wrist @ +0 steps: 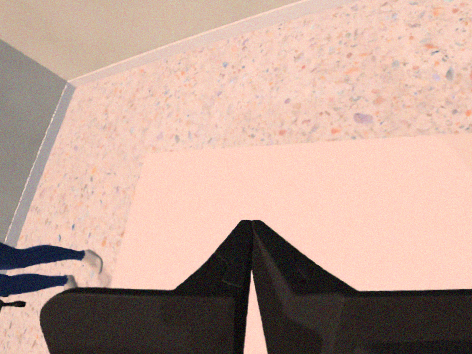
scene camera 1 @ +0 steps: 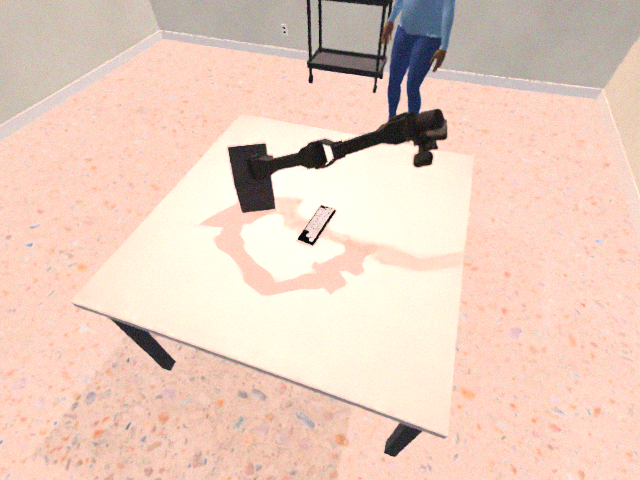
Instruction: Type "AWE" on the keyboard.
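Pixels of known places: gripper, fingertip midpoint: (wrist: pixel 250 229) (scene camera 1: pixel 436 148); arm's base, origin of the base link: (scene camera 1: pixel 257 166).
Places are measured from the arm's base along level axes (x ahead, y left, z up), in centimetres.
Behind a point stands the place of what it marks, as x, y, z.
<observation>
A small keyboard (scene camera 1: pixel 318 223) @[26.0, -6.4, -20.3] with pale keys and a dark case lies flat near the middle of the white table (scene camera 1: pixel 289 330) @[27.3, -53.7, -21.8] (wrist: pixel 320 185) @[78.4, 11.4, -21.8]. The keyboard does not show in the wrist view. My gripper (wrist: pixel 250 229) @[65.4, 8.0, 12.3] is shut and empty, with its two black fingertips meeting. In the scene view my black arm (scene camera 1: pixel 361 142) @[41.0, -12.4, 25.2] stretches out to the right from its dark base plate (scene camera 1: pixel 255 194) @[-1.3, -3.7, -12.0]. The arm's gripper end is raised above the table's back right part, well apart from the keyboard; its fingers are too dark and small there to make out.
A person (scene camera 1: pixel 421 36) stands behind the table, near the arm's raised end, and the person's legs (wrist: pixel 40 257) show at the lower left of the wrist view. A black cart (scene camera 1: pixel 346 62) stands by the back wall. Shadows of the arm fall across the table around the keyboard.
</observation>
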